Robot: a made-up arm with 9 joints. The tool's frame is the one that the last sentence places.
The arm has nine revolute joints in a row. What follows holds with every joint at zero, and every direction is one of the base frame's. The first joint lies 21.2 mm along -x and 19 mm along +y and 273.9 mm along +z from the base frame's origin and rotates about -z. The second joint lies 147.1 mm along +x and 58.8 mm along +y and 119.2 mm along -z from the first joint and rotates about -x. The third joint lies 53.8 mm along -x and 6.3 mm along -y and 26.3 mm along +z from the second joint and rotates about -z. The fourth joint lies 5.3 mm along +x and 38.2 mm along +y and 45.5 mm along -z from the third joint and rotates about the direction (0.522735, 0.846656, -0.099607). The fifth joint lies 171.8 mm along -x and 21.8 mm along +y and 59.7 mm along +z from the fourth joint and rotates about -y. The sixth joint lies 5.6 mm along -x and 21.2 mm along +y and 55.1 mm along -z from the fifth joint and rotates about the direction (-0.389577, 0.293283, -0.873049). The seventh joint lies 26 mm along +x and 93.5 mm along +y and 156.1 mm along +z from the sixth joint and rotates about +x. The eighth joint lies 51.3 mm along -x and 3.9 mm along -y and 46 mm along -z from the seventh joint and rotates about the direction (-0.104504, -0.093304, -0.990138). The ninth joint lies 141 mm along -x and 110.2 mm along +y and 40.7 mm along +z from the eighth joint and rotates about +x. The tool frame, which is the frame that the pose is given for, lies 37.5 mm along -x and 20.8 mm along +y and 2.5 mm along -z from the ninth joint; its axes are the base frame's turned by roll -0.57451, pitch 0.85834 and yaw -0.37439 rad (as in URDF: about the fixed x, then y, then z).
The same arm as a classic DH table. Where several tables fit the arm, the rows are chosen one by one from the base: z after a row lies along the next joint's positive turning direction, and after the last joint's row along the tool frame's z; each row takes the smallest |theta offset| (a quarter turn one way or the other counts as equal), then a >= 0, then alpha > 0; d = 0 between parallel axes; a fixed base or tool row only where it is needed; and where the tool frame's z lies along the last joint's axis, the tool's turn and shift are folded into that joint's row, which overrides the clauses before.
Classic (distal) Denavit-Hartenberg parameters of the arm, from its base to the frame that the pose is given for. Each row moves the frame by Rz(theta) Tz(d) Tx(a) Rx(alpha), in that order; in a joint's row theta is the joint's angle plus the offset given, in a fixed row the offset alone. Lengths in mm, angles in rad.
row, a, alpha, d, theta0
base (fixed), -28.5, 3.1416, 0, -0.7307
joint 1, -58.8, -1.5708, -154.7, 0.8401
joint 2, 6.3, 1.5708, -93.3, 0
joint 3, -15.6, 1.471, 15.7, -1.0177
joint 4, 26.5, -2.5805, -302.7, -1.4108
joint 5, -17.3, -1.8685, -313.2, 1.3393
joint 6, 138.3, -1.971, -73.3, 1.4406
joint 7, 0.4, 1.6755, -70.5, -0.4181
joint 8, 105.9, -1.6755, -4.7, 0
joint 9, 19.7, -0.66, -192.9, -0.3684
tool (fixed), 0, 0, 11.5, -1.4469

